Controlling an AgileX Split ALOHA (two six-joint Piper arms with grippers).
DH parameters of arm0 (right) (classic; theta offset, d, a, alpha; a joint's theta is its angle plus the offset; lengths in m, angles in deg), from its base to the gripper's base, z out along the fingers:
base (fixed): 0 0 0 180
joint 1: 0 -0.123 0 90
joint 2: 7.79 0 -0.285 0
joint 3: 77.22 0 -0.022 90
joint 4: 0 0.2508 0 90
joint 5: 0 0 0.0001 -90
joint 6: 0 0.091 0 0
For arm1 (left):
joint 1: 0 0.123 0 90
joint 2: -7.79 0 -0.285 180
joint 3: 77.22 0 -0.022 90
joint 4: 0 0.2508 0 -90
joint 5: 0 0 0.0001 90
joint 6: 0 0.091 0 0
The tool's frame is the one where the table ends.
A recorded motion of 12 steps. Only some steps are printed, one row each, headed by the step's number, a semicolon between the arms.
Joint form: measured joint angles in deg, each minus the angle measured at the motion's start. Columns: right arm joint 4, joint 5, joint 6, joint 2, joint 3, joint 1; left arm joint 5, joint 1, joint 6, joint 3, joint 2, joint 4.
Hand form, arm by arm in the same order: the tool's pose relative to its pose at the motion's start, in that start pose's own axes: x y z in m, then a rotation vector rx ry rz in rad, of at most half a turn. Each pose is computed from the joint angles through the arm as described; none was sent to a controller.
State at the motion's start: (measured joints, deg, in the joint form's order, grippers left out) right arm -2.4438 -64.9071 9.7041 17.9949 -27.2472 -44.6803; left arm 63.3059 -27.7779 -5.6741 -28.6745 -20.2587 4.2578
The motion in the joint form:
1: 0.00 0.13 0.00 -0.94 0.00 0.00; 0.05 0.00 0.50 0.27 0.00 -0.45
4: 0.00 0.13 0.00 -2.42 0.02 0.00; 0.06 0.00 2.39 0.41 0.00 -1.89
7: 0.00 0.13 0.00 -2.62 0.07 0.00; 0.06 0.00 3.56 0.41 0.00 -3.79
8: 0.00 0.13 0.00 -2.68 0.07 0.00; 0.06 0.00 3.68 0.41 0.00 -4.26
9: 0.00 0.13 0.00 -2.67 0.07 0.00; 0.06 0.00 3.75 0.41 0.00 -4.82
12: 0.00 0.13 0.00 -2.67 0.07 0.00; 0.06 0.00 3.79 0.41 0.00 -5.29
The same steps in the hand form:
1: 0.0011 -0.0002 -0.0019 -0.0029 -0.0184 0.0006; 0.0010 -0.0006 0.0011 0.0066 0.0062 0.0055
4: 0.0033 -0.0007 -0.0048 -0.0067 -0.0436 0.0016; 0.0017 -0.0027 0.0016 0.0289 0.0105 0.0273
7: 0.0038 -0.0008 -0.0049 -0.0071 -0.0462 0.0017; 0.0019 -0.0054 0.0015 0.0586 0.0122 0.0327
8: 0.0038 -0.0008 -0.0051 -0.0072 -0.0472 0.0018; 0.0019 -0.0060 0.0015 0.0659 0.0126 0.0311
9: 0.0038 -0.0008 -0.0050 -0.0072 -0.0471 0.0018; 0.0020 -0.0068 0.0014 0.0746 0.0132 0.0279
12: 0.0038 -0.0008 -0.0050 -0.0072 -0.0471 0.0018; 0.0020 -0.0075 0.0014 0.0819 0.0136 0.0249

